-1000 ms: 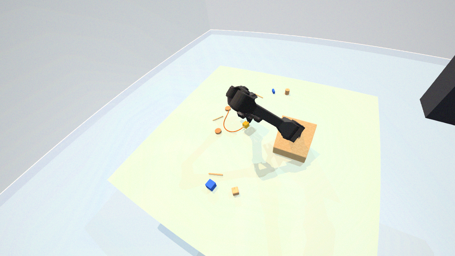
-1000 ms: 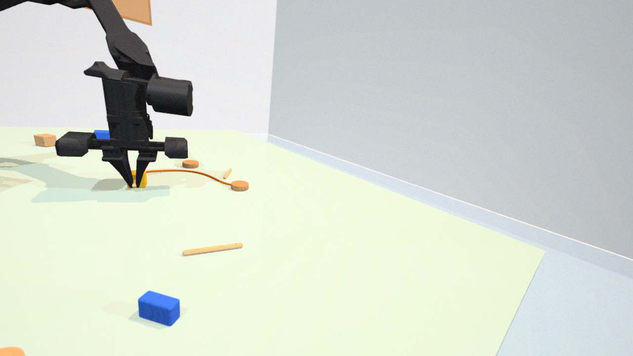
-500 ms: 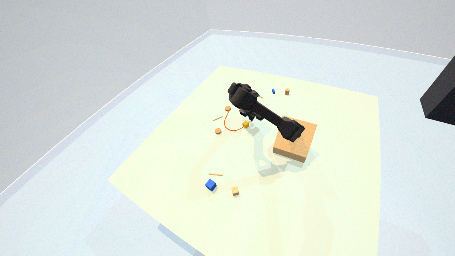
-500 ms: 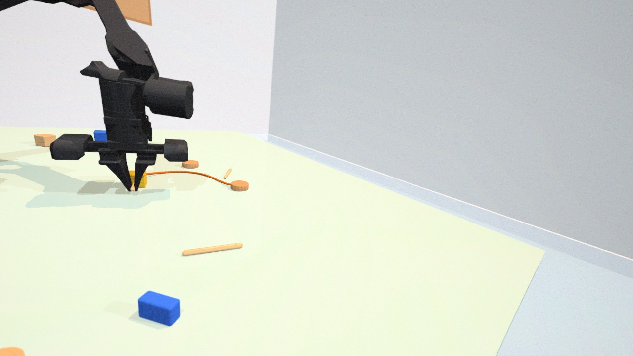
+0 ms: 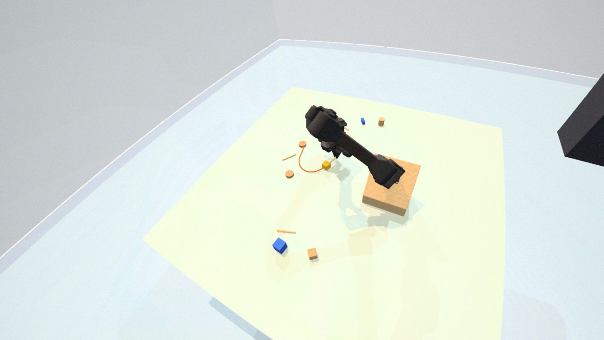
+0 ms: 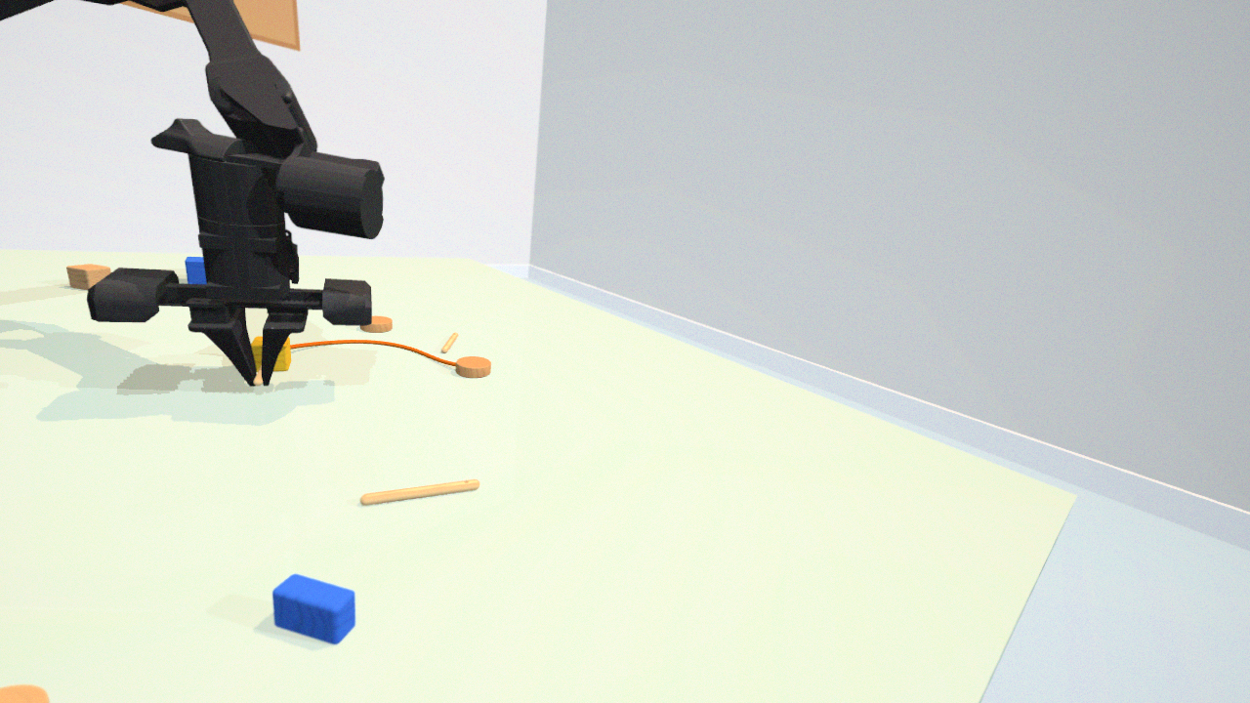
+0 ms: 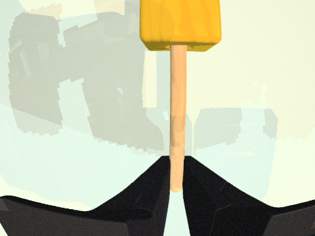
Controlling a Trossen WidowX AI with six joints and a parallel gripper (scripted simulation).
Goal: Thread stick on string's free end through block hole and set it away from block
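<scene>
My gripper tip is 20 mm short of the yellow block, 70 mm to the right of it and 10 mm below it. Also, from my gripper tip: short wooden cylinder: 120 mm behind, 330 mm to the right, 10 mm above; then thin wooden stick: 10 mm ahead, 40 mm to the left, 10 mm above; then blue block: 30 mm behind, 310 mm to the right.
</scene>
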